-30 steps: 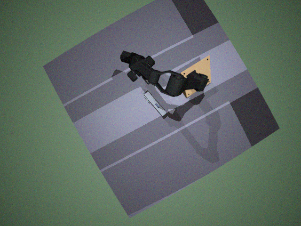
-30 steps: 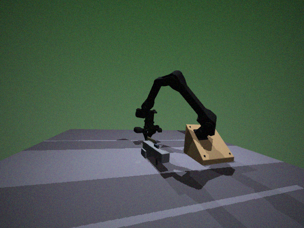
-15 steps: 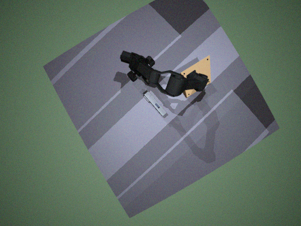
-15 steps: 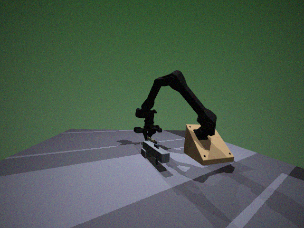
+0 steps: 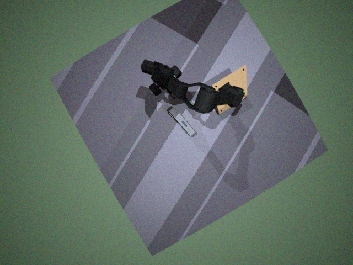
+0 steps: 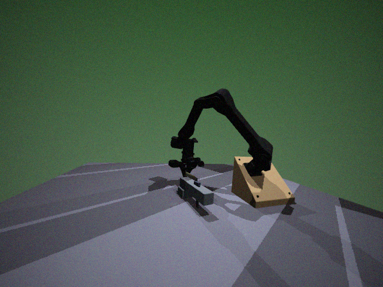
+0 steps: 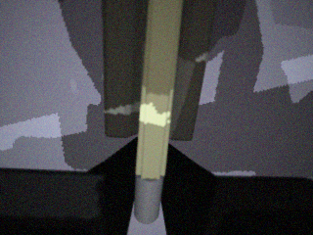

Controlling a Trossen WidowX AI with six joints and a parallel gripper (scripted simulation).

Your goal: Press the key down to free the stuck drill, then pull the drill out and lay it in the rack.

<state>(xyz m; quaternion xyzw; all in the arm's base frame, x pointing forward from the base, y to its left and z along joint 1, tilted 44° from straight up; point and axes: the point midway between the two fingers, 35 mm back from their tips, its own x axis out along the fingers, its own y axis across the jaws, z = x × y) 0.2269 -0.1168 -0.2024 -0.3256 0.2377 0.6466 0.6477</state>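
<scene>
My gripper tip is now 4 cm to the right of the drill and 3 cm below it. Also, from my gripper tip: dark key: 25 cm to the left, 5 cm ahead, 4 cm above; grey-olive block: 5 cm to the left, 1 cm behind, 1 cm above; dark block: 23 cm to the left, 5 cm ahead, 4 cm above.
</scene>
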